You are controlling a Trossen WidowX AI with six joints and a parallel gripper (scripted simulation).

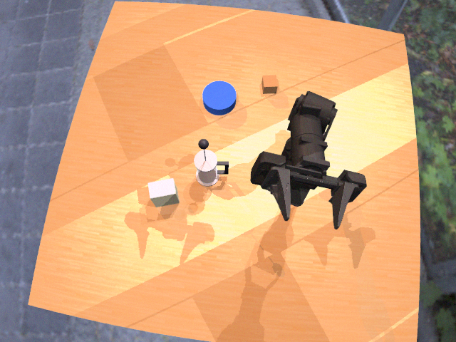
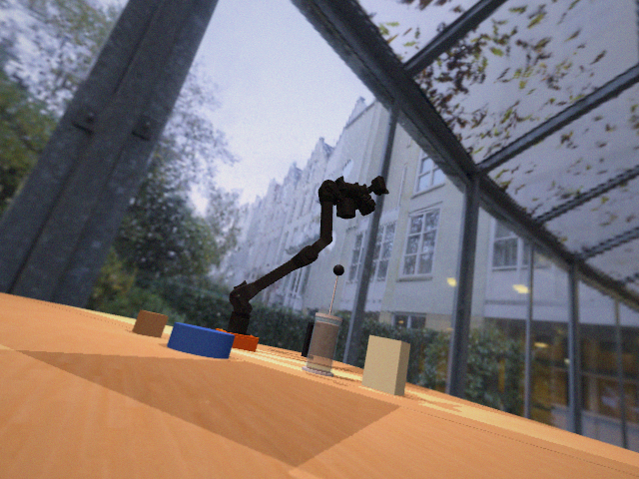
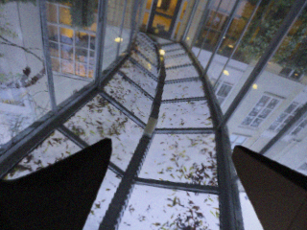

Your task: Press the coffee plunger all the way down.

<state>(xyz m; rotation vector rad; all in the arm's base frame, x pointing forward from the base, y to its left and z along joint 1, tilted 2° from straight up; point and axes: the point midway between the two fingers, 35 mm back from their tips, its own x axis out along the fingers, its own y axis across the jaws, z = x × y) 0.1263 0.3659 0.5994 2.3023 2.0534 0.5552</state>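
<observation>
Now: the coffee press 530 mm below my gripper tip, 310 mm to the right of it and 170 mm ahead of it. Round my gripper tip: white block: 600 mm below, 320 mm ahead, 240 mm to the right; blue disc: 640 mm below, 600 mm to the right, 140 mm ahead.
</observation>
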